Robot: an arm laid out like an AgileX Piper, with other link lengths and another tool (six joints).
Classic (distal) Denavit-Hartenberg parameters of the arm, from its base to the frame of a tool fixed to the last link. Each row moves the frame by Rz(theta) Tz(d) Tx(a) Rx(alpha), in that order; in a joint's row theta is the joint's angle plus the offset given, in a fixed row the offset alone. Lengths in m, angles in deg.
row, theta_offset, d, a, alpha
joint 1, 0, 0.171, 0, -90
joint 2, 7.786, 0, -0.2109, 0
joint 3, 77.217, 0, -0.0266, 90
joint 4, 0, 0.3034, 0, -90
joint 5, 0, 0, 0, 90
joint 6, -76.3, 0.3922, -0.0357, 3
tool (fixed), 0, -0.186, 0, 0
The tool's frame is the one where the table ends.
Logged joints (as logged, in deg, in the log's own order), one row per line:
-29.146, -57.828, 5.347, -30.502, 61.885, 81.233
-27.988, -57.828, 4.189, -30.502, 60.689, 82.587
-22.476, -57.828, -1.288, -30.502, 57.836, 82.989
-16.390, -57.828, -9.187, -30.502, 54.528, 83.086
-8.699, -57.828, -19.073, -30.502, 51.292, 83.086
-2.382, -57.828, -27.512, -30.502, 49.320, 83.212
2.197, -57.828, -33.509, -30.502, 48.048, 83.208
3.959, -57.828, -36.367, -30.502, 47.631, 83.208
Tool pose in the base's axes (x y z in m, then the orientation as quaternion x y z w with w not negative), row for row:
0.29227, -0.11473, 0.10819, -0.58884, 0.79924, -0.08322, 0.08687
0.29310, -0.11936, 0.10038, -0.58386, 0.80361, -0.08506, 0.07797
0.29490, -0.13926, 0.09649, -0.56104, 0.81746, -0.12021, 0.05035
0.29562, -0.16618, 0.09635, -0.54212, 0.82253, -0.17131, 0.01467
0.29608, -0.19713, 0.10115, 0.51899, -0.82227, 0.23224, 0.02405
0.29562, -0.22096, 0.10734, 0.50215, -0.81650, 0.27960, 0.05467
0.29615, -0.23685, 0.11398, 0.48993, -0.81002, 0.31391, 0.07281
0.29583, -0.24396, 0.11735, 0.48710, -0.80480, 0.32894, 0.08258
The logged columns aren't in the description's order. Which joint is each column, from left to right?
Columns, left to right: joint 6, joint 3, joint 4, joint 1, joint 5, joint 2.
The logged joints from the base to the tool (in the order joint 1, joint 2, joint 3, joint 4, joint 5, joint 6), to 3 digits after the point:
-30.502, 81.233, -57.828, 5.347, 61.885, -29.146
-30.502, 82.587, -57.828, 4.189, 60.689, -27.988
-30.502, 82.989, -57.828, -1.288, 57.836, -22.476
-30.502, 83.086, -57.828, -9.187, 54.528, -16.390
-30.502, 83.086, -57.828, -19.073, 51.292, -8.699
-30.502, 83.212, -57.828, -27.512, 49.320, -2.382
-30.502, 83.208, -57.828, -33.509, 48.048, 2.197
-30.502, 83.208, -57.828, -36.367, 47.631, 3.959

